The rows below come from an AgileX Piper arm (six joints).
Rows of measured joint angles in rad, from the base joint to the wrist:
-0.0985 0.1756 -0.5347 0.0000 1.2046 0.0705
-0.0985 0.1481 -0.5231 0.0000 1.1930 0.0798
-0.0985 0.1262 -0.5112 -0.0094 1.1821 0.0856
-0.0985 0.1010 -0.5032 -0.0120 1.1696 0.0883
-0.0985 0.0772 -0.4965 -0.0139 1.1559 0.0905
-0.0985 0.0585 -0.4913 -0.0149 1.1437 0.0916
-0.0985 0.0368 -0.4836 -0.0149 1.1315 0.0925
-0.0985 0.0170 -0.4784 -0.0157 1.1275 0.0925
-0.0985 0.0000 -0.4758 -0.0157 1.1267 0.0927
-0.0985 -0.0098 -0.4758 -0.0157 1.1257 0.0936
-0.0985 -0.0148 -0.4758 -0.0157 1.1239 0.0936
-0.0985 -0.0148 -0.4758 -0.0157 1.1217 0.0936
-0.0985 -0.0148 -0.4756 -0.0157 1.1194 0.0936
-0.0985 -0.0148 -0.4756 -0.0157 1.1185 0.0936
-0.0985 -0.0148 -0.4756 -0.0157 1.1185 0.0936
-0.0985 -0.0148 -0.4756 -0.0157 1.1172 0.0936
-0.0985 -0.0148 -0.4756 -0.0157 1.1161 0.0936
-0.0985 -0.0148 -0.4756 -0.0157 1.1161 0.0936
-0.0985 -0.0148 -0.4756 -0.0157 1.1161 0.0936
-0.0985 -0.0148 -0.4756 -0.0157 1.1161 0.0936
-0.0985 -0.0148 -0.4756 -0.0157 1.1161 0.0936
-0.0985 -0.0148 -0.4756 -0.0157 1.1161 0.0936
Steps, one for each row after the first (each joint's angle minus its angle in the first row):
0.0000 -0.0275 0.0116 0.0000 -0.0116 0.0093
0.0000 -0.0494 0.0235 -0.0094 -0.0225 0.0151
0.0000 -0.0746 0.0315 -0.0120 -0.0350 0.0178
0.0000 -0.0984 0.0382 -0.0139 -0.0487 0.0200
0.0000 -0.1171 0.0434 -0.0149 -0.0609 0.0211
0.0000 -0.1388 0.0511 -0.0149 -0.0731 0.0220
0.0000 -0.1586 0.0563 -0.0157 -0.0771 0.0220
0.0000 -0.1756 0.0589 -0.0157 -0.0779 0.0222
0.0000 -0.1854 0.0589 -0.0157 -0.0789 0.0231
0.0000 -0.1904 0.0589 -0.0157 -0.0807 0.0231
0.0000 -0.1904 0.0589 -0.0157 -0.0829 0.0231
0.0000 -0.1904 0.0591 -0.0157 -0.0852 0.0231
0.0000 -0.1904 0.0591 -0.0157 -0.0861 0.0231
0.0000 -0.1904 0.0591 -0.0157 -0.0861 0.0231
0.0000 -0.1904 0.0591 -0.0157 -0.0874 0.0231
0.0000 -0.1904 0.0591 -0.0157 -0.0885 0.0231
0.0000 -0.1904 0.0591 -0.0157 -0.0885 0.0231
0.0000 -0.1904 0.0591 -0.0157 -0.0885 0.0231
0.0000 -0.1904 0.0591 -0.0157 -0.0885 0.0231
0.0000 -0.1904 0.0591 -0.0157 -0.0885 0.0231
0.0000 -0.1904 0.0591 -0.0157 -0.0885 0.0231

